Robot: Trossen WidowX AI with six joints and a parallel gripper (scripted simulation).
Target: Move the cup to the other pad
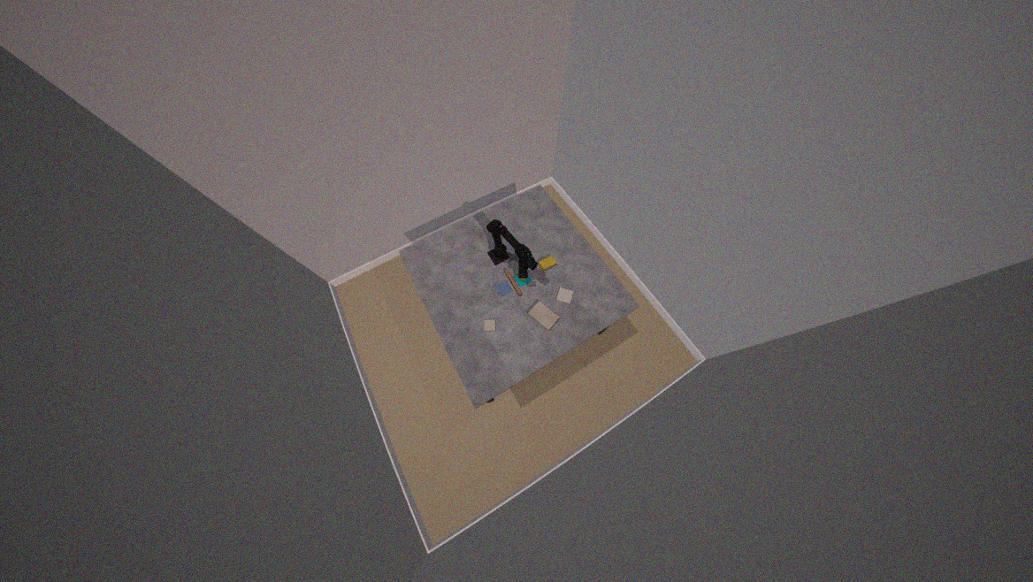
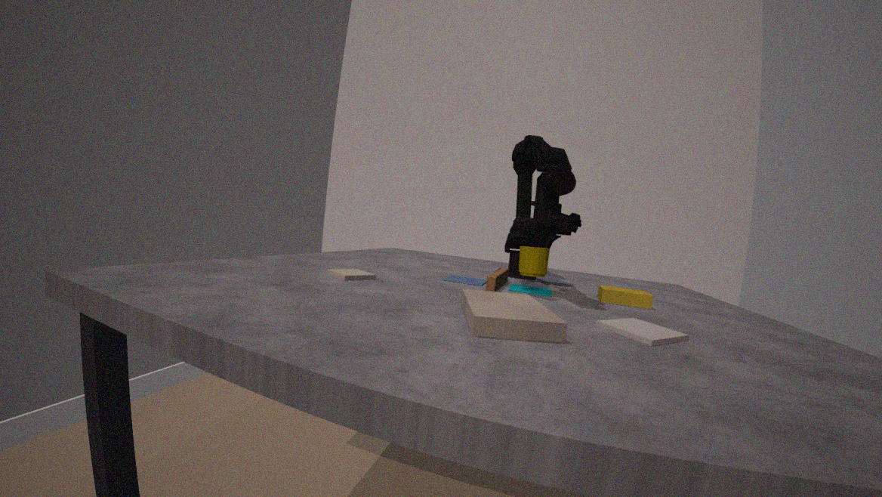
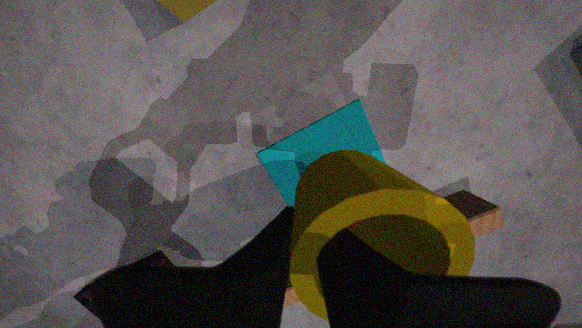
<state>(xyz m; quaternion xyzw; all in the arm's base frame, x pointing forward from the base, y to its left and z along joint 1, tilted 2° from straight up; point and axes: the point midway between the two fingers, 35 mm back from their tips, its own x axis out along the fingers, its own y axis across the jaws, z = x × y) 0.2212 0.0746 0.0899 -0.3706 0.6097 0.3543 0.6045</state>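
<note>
Now: the teal pad 2 cm ahead of my gripper tip, 1 cm to the right of it and 8 cm below it. The rest, counted from my gripper tip: orange wooden bar 2 cm ahead, 9 cm to the right, 6 cm below; then light blue pad 2 cm ahead, 17 cm to the right, 8 cm below; then yellow cup 2 cm ahead, 2 cm to the right.
</note>
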